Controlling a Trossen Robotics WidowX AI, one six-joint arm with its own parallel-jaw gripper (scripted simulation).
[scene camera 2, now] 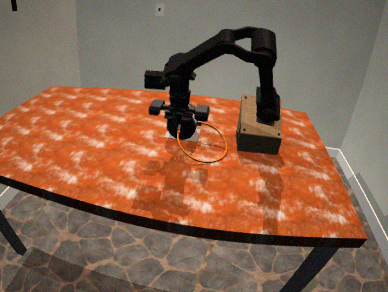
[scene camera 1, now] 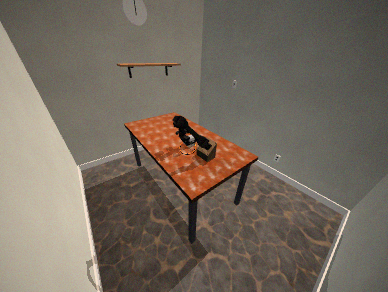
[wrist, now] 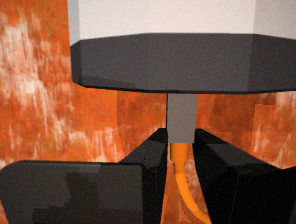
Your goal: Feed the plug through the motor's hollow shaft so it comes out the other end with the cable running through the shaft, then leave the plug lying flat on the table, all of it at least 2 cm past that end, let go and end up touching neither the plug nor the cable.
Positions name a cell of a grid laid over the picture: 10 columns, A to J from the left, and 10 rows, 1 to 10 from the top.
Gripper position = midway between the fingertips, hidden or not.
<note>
I see my gripper (scene camera 2: E5) and a grey plug (wrist: G5).
My gripper also shows in the wrist view (wrist: G7).
</note>
